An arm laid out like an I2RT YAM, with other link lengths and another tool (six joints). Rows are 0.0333 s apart.
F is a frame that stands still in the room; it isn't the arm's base.
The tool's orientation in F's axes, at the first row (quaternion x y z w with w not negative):
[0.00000, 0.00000, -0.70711, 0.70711]
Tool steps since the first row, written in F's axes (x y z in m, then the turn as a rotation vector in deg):
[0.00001, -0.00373, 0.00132, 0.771, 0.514, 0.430]
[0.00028, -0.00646, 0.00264, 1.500, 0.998, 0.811]
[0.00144, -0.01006, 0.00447, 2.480, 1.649, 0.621]
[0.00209, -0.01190, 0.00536, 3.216, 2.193, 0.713]
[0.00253, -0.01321, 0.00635, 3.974, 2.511, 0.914]
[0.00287, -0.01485, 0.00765, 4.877, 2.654, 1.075]
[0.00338, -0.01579, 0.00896, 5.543, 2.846, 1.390]
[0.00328, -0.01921, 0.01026, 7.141, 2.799, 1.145]
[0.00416, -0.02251, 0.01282, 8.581, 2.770, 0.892]
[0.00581, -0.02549, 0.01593, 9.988, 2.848, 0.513]
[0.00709, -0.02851, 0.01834, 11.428, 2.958, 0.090]
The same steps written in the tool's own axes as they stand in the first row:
[0.00373, 0.00001, 0.00132, -0.514, 0.771, 0.430]
[0.00646, 0.00028, 0.00264, -0.998, 1.500, 0.811]
[0.01006, 0.00144, 0.00447, -1.649, 2.480, 0.621]
[0.01190, 0.00209, 0.00536, -2.193, 3.216, 0.713]
[0.01321, 0.00253, 0.00635, -2.511, 3.974, 0.914]
[0.01485, 0.00287, 0.00765, -2.654, 4.877, 1.075]
[0.01579, 0.00338, 0.00896, -2.846, 5.543, 1.390]
[0.01921, 0.00328, 0.01026, -2.799, 7.141, 1.145]
[0.02251, 0.00416, 0.01282, -2.770, 8.581, 0.892]
[0.02549, 0.00581, 0.01593, -2.848, 9.988, 0.513]
[0.02851, 0.00709, 0.01834, -2.958, 11.428, 0.090]

